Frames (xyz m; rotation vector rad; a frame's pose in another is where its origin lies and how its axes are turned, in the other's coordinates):
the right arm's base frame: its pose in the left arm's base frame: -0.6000 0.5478 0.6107 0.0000 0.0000 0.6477
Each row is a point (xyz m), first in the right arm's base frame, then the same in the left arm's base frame.
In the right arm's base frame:
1: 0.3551 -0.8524 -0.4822
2: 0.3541 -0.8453 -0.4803
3: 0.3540 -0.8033 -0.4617
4: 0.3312 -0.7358 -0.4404
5: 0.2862 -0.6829 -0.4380
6: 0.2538 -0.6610 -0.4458
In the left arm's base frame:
1: 0.1975 0.0823 0.1285
2: 0.1924 0.0873 0.1304
3: 0.1670 0.1208 0.1490
4: 0.1081 0.1608 0.1703
5: 0.0403 0.1759 0.1727
6: 0.0012 0.1738 0.1649

